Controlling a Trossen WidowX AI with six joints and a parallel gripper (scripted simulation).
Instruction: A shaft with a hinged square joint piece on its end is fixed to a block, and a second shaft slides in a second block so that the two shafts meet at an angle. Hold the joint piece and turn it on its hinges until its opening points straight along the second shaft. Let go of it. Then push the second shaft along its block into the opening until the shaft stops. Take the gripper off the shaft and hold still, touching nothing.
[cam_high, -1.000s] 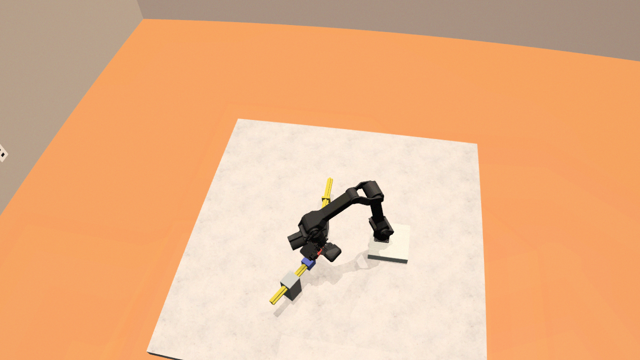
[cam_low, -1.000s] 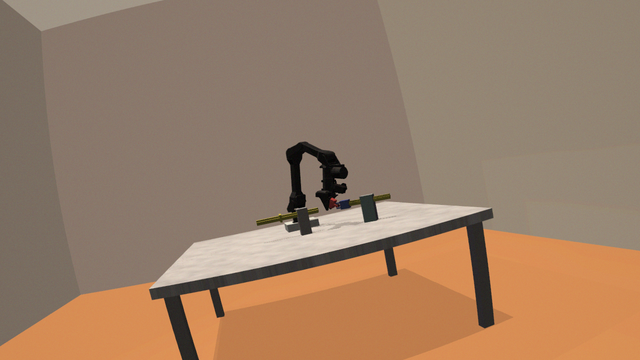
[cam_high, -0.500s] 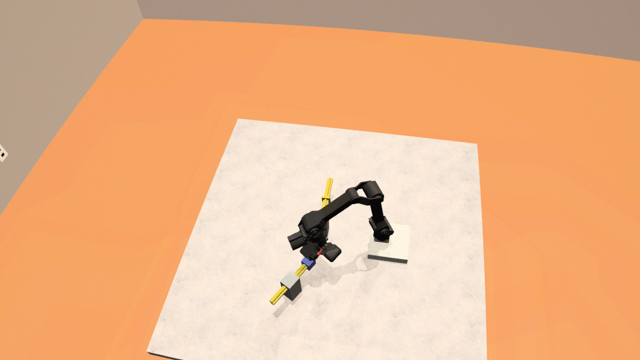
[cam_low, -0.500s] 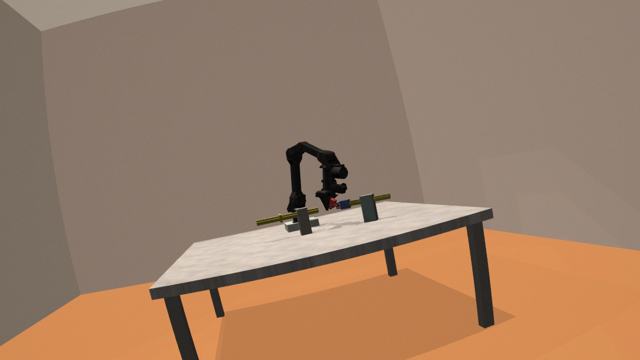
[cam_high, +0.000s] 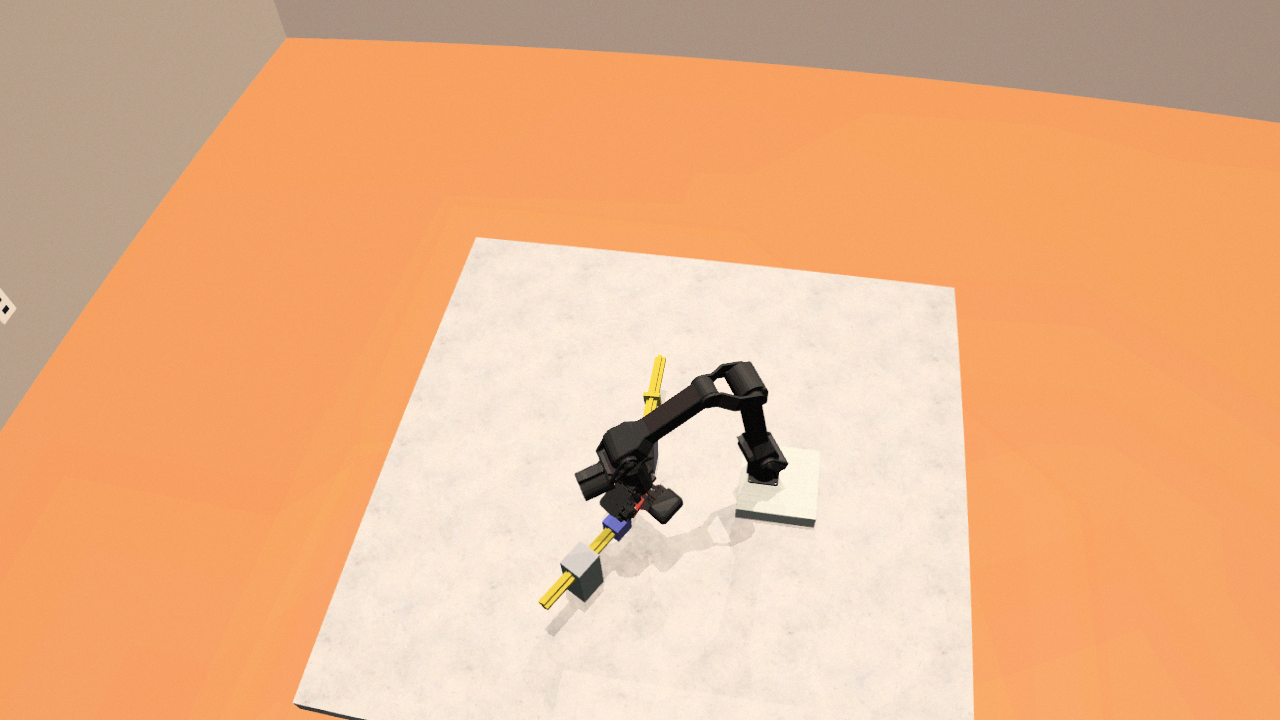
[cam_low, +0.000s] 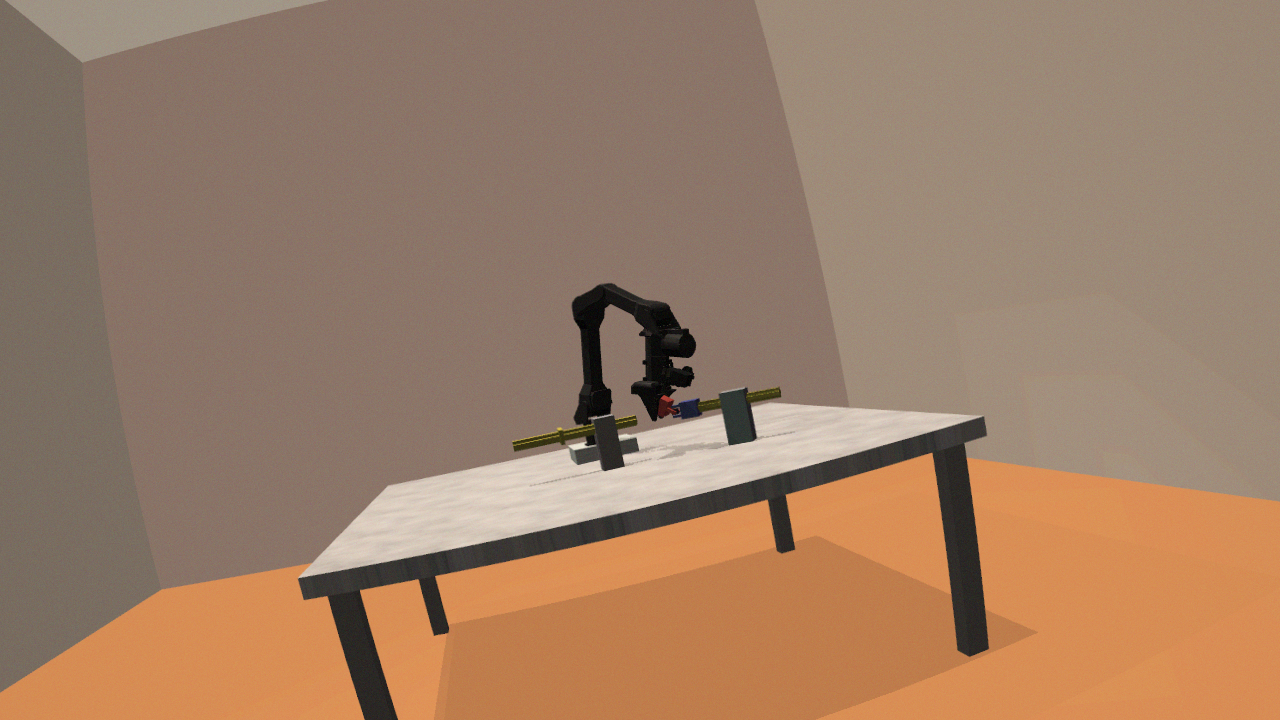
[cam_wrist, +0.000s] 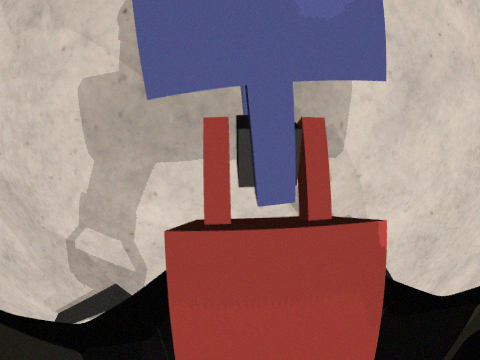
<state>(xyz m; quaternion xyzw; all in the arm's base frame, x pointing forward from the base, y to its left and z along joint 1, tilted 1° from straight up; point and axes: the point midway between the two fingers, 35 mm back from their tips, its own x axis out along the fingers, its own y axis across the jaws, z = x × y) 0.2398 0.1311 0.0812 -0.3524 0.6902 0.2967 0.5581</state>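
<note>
Right now my gripper tip is 10 mm short of the red joint piece, 20 mm to the right of it and 30 mm below it.
</note>
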